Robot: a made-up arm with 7 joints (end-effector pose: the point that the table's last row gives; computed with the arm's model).
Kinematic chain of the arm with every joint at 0, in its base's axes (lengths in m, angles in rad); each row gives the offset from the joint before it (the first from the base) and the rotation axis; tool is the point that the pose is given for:
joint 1: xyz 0 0.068 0 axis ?
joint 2: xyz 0 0.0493 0 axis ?
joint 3: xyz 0 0 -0.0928 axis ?
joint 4: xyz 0 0 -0.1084 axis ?
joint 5: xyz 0 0 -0.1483 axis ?
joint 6: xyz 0 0 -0.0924 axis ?
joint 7: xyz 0 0 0 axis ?
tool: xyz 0 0 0
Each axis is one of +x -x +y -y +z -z.
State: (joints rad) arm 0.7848 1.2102 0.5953 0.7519 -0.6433 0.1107 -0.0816
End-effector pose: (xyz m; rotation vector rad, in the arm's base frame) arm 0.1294 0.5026 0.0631 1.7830 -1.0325 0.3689
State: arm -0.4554 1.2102 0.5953 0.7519 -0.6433 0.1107 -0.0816
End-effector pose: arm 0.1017 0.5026 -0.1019 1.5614 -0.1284 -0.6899
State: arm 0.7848 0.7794 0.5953 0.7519 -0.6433 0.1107 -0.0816
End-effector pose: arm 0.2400 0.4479 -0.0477 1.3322 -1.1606 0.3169
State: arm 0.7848 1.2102 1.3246 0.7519 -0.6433 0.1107 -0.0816
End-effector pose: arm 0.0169 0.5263 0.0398 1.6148 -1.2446 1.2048
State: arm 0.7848 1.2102 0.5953 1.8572 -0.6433 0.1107 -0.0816
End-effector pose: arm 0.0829 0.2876 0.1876 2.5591 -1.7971 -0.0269
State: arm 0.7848 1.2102 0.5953 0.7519 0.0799 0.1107 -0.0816
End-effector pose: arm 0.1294 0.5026 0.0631 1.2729 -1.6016 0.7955
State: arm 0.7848 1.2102 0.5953 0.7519 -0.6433 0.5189 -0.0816
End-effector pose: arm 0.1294 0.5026 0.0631 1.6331 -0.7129 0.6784
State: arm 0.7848 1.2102 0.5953 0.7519 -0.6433 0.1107 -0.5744
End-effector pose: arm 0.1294 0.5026 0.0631 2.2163 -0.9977 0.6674
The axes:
joint 1: -y
joint 2: +x
joint 3: +z
joint 4: -y
joint 5: +z
joint 6: +y
joint 7: -x

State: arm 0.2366 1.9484 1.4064 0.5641 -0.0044 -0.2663 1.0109
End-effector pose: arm -0.0422 0.4466 0.2647 1.4344 -1.6744 -0.4640
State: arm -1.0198 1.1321 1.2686 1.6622 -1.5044 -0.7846 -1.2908
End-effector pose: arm 0.1490 0.3768 0.0078 -1.4468 1.5831 1.8607
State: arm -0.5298 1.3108 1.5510 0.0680 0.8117 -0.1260 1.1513
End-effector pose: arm -0.0491 0.5480 -0.0844 0.3807 -1.7695 0.5117
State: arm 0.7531 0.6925 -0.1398 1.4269 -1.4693 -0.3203 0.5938
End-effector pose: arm 0.3107 0.2422 0.0135 1.5998 -0.6714 -1.7002
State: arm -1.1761 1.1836 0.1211 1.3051 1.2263 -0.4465 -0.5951
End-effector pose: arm 0.0205 0.3727 -0.2412 0.8588 -0.8233 0.3090
